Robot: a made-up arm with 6 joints.
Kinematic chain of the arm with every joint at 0, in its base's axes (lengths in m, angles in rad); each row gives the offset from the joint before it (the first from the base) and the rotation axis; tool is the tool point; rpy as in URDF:
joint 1: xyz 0 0 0.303 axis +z
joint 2: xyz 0 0 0 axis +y
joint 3: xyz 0.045 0 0.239 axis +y
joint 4: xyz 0.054 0 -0.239 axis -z
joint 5: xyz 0 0 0 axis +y
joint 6: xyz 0.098 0 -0.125 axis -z
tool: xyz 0 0 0 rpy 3.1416 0 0
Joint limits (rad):
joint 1: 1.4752..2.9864
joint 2: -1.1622..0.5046
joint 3: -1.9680..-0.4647
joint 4: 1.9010..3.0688
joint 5: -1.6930..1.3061
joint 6: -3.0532..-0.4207
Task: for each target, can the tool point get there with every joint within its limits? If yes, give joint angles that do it. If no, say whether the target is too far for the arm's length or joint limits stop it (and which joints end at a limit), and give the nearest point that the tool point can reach.
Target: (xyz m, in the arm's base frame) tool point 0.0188 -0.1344 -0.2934
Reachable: no: joint limits stop it (at a limit: joint 1, joint 2, joint 3, joint 4) | nearest point -0.1356 0.0253 0.1031 | short by 0.454 m
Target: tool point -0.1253 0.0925 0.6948
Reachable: yes | joints 2.3063 -1.0084 -0.9396 2.4132 0.9608 -0.8338
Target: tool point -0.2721 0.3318 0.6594
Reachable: yes | joints 2.2039 -0.0043 -1.6658 2.3876 0.8786 -1.9703
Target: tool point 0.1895 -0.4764 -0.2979
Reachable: no: too far | nearest point -0.0998 0.0224 0.1241 | short by 0.715 m
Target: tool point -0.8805 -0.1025 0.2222
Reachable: no: too far | nearest point -0.5221 0.0132 0.3512 | short by 0.398 m
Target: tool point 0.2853 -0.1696 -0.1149
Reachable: no: joint limits stop it (at a limit: joint 1, joint 2, joint 3) | nearest point 0.0917 0.0981 0.1501 | short by 0.424 m
